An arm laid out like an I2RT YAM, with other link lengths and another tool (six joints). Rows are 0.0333 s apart.
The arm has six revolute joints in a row. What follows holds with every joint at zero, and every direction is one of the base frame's. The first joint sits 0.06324 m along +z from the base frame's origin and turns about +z. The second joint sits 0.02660 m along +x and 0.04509 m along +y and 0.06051 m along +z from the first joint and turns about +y. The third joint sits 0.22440 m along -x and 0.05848 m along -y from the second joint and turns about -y. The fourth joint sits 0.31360 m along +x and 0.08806 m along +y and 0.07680 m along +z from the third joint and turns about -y. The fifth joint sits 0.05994 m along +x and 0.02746 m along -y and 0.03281 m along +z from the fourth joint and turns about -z. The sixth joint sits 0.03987 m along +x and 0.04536 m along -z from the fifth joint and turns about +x. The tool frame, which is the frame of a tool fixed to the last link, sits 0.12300 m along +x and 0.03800 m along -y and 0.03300 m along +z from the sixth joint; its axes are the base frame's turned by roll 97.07, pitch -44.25 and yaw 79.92 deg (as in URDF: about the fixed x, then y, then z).
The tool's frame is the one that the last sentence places.
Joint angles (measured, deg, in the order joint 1, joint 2, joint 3, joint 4, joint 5, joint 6), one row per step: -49.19 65.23 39.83 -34.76 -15.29 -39.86; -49.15 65.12 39.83 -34.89 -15.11 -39.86; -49.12 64.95 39.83 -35.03 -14.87 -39.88; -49.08 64.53 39.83 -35.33 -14.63 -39.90; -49.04 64.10 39.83 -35.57 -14.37 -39.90; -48.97 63.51 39.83 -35.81 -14.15 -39.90; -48.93 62.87 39.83 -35.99 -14.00 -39.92; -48.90 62.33 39.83 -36.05 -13.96 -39.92; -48.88 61.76 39.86 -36.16 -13.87 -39.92; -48.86 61.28 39.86 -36.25 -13.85 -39.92; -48.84 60.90 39.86 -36.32 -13.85 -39.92; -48.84 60.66 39.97 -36.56 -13.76 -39.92; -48.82 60.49 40.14 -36.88 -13.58 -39.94
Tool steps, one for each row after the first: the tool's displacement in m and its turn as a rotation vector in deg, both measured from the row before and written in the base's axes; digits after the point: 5 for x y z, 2 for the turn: -0.00039 0.00010 0.00028 -0.09 0.13 -0.05; -0.00053 -0.00007 0.00061 -0.17 0.14 -0.07; -0.00072 0.00025 0.00180 -0.24 0.08 -0.06; -0.00066 0.00006 0.00199 -0.29 0.05 -0.09; -0.00042 0.00027 0.00302 -0.39 -0.09 -0.04; -0.00028 0.00013 0.00352 -0.44 -0.20 -0.02; 0.00006 0.00007 0.00323 -0.38 -0.29 0.01; -0.00012 -0.00004 0.00351 -0.42 -0.26 -0.03; -0.00005 0.00018 0.00278 -0.30 -0.24 0.01; 0.00000 0.00021 0.00221 -0.23 -0.20 0.02; -0.00034 0.00001 0.00175 -0.13 -0.02 -0.05; -0.00044 -0.00003 0.00155 -0.13 0.11 -0.06
